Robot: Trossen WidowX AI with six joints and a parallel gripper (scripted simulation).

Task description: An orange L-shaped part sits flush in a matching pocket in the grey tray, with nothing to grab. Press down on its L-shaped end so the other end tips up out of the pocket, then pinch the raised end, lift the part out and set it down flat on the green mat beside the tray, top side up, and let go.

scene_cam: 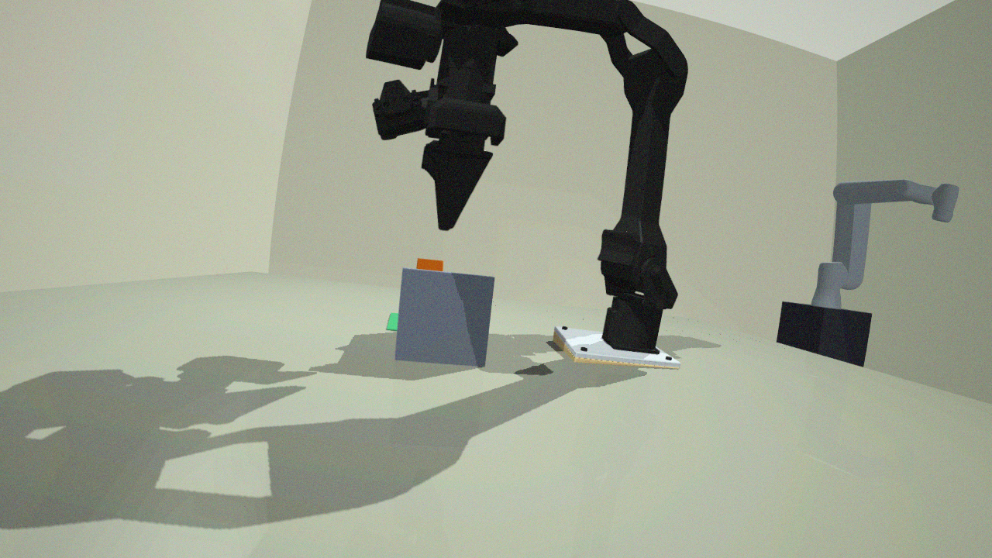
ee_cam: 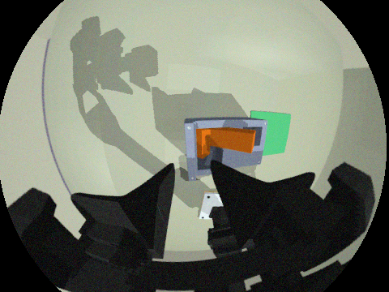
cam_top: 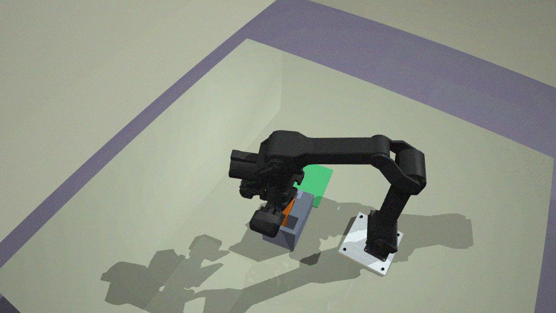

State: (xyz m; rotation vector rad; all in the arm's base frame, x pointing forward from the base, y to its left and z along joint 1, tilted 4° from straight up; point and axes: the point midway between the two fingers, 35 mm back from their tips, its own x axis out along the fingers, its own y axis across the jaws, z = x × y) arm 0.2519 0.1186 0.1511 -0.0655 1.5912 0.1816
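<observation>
Now: gripper tip 5 cm to the left of the orange L-shaped part and 9 cm above it. Round my gripper tip: green mat: 3 cm ahead, 22 cm to the right, 15 cm below.
</observation>
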